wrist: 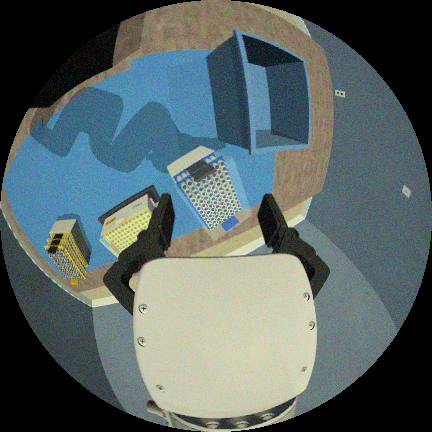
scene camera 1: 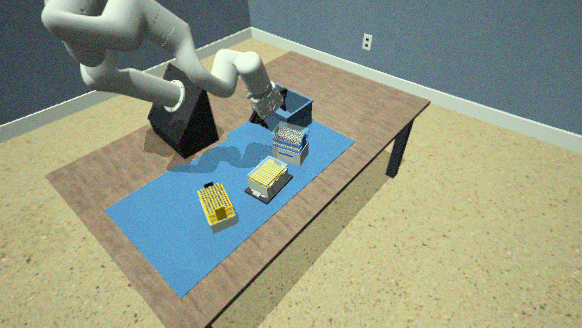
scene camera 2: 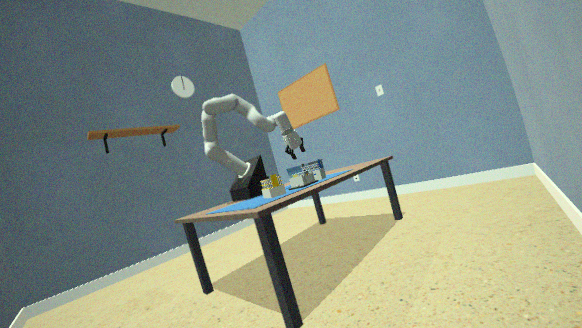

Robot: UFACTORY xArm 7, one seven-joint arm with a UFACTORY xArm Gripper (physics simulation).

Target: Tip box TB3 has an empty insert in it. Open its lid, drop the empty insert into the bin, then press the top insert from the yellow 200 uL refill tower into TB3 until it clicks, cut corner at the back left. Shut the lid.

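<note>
The box that looks like TB3 [scene camera 1: 269, 174] [scene camera 2: 302, 179] [wrist: 125, 231] is pale, with a yellow-dotted top under a clear lid that appears shut. It sits on a dark base plate [scene camera 1: 267, 200] [wrist: 149, 190]. Its label and the insert's cut corner cannot be read. The yellow refill tower [scene camera 1: 216, 199] [scene camera 2: 273, 188] [wrist: 66, 256] stands at the near left in scene camera 1, with stacked yellow inserts. The blue bin [scene camera 1: 303, 118] [wrist: 229, 95] stands at the far end of the mat. My gripper [scene camera 1: 274, 116] [scene camera 2: 298, 154] [wrist: 217, 203] is open and empty, high above the table near the bin.
A blue tower [scene camera 1: 291, 151] [scene camera 2: 319, 171] [wrist: 210, 196] with a clear cover stands between the boxed yellow insert and the bin, close to below my fingers. The boxes stand on a blue mat [scene camera 1: 165, 240] on the wooden table [scene camera 1: 360, 100]. The black arm mount [scene camera 1: 186, 132] stands beside the mat.
</note>
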